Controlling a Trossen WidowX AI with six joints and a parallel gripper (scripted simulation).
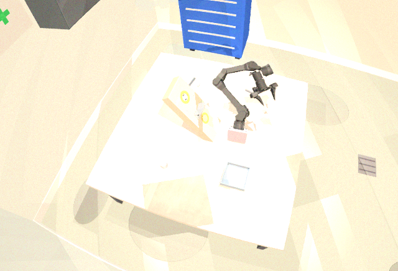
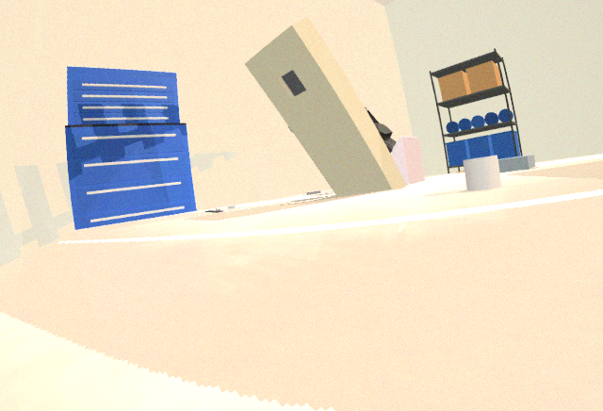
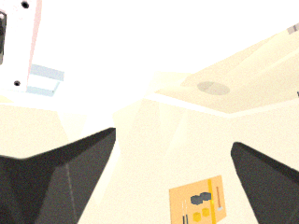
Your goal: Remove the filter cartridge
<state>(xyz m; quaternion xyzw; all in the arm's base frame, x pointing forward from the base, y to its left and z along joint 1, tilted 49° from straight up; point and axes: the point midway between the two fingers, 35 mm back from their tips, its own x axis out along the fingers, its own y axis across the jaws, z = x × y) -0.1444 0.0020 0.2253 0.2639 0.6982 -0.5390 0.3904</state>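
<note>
Now: gripper tip 510 mm short of the round white filter cartridge, 130 mm to the right of it and 60 mm below it. Round my gripper tip: pale blue tray: 430 mm to the left, 210 mm below, 120 mm ahead.
</note>
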